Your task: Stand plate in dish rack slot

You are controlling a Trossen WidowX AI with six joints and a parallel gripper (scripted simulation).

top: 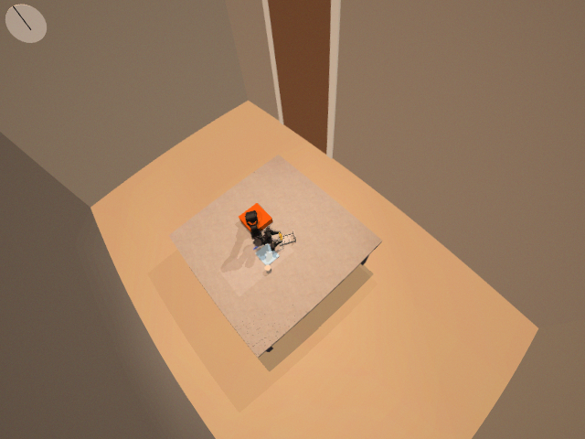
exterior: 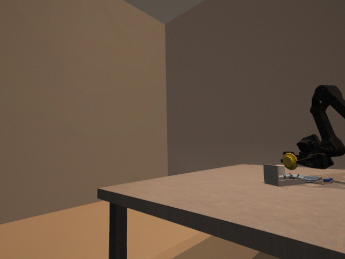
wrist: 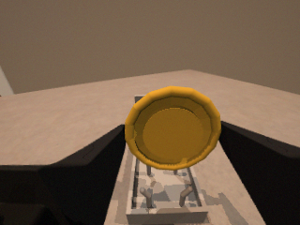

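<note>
The dish rack lies 70 mm below my gripper tip, 30 mm to the left of it and 20 mm ahead of it. Round my gripper tip: blue spoon (150 mm to the right, 130 mm behind, 90 mm below); then light blue mat (160 mm to the right, 90 mm below, 30 mm behind); then plate (10 mm to the right).
</note>
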